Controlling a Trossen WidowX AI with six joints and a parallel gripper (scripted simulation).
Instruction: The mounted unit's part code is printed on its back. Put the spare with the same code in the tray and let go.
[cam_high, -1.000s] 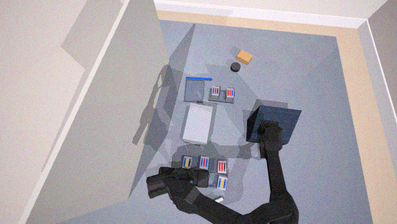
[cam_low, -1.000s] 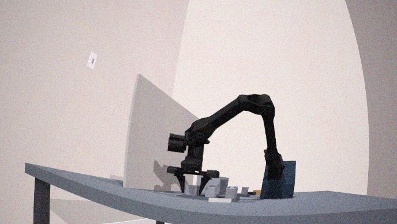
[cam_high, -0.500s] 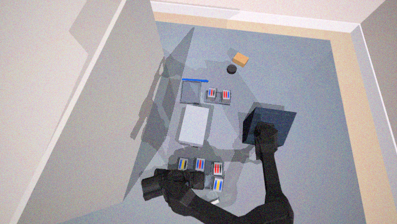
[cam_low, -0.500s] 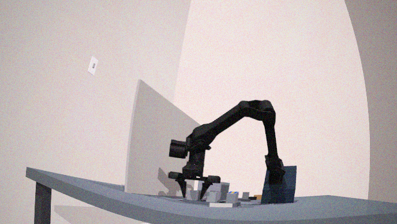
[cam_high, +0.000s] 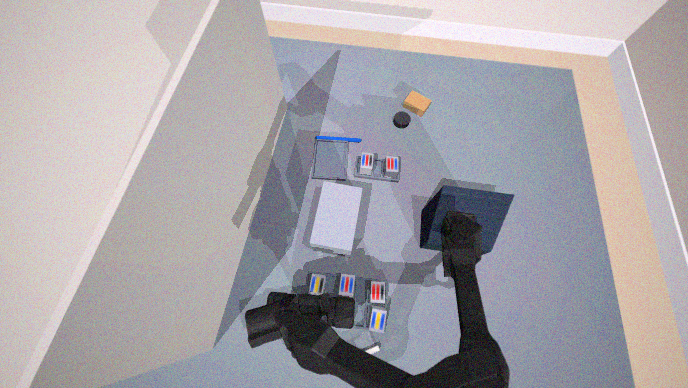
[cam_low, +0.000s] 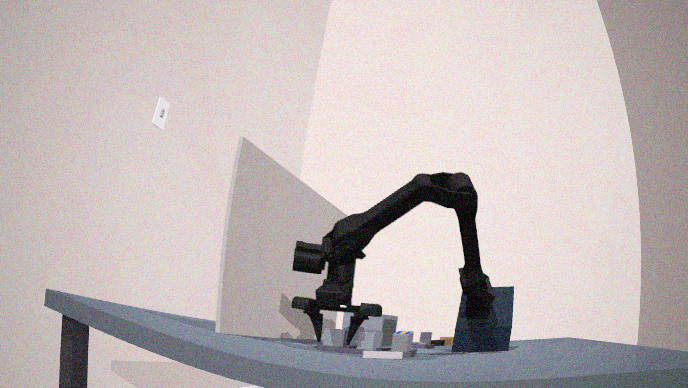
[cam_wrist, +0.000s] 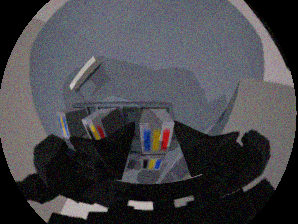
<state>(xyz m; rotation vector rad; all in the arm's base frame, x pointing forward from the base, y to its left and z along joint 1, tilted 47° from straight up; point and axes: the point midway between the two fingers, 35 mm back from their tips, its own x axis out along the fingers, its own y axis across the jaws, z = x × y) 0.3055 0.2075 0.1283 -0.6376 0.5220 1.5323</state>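
The grey spare lies 20 mm above my gripper tip. Also, from my gripper tip: mounted unit (20 mm behind, 210 mm to the right, 30 mm above); then dark puck (170 mm behind, 580 mm to the right, 10 mm below); then tall panel (210 mm ahead, 230 mm to the right, 210 mm above).
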